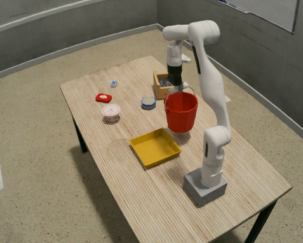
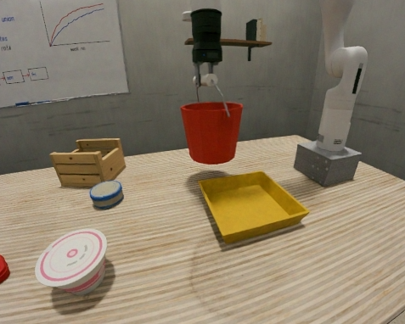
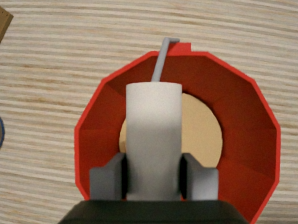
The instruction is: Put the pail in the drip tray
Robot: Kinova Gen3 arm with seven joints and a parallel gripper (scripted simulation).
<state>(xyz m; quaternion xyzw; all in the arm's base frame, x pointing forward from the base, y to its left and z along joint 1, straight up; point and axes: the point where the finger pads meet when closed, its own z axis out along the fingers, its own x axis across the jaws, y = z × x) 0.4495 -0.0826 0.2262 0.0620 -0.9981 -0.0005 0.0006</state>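
Now: hand 10 mm past the red pail and 100 mm above it. Round my hand: yellow drip tray 60 mm behind, 180 mm to the left, 310 mm below; then blue-rimmed round tin 330 mm ahead, 30 mm to the left, 310 mm below; then pail handle 10 mm behind, 30 mm below.
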